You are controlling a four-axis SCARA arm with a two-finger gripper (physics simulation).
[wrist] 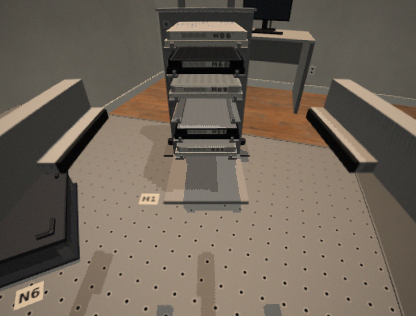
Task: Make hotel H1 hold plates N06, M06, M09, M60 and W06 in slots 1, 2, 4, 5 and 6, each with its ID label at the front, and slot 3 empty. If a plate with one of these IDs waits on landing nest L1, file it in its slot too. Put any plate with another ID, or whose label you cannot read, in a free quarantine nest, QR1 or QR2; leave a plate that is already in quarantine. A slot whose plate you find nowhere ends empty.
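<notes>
Hotel H1 [206,195] stands at centre, its tag [149,199] left of its base. From the top, it holds a white plate W06 [207,33], a black plate M60 [206,62], a pale plate M09 [206,86], then a level with no plate, a black plate [206,132] whose label reads as M06, and a pale plate [207,149] at the bottom with a blurred label like N06. The labels face front. My gripper [207,97] is open and empty, its fingers wide apart at the left and right, in front of the hotel. L1, QR1 and QR2 do not show.
A dark nest block [37,220] stands at the lower left, with a tag N6 [29,295] in front of it. The perforated deck [280,240] spreads around the hotel. A desk [285,36] with a monitor stands behind at the right, on the wooden floor.
</notes>
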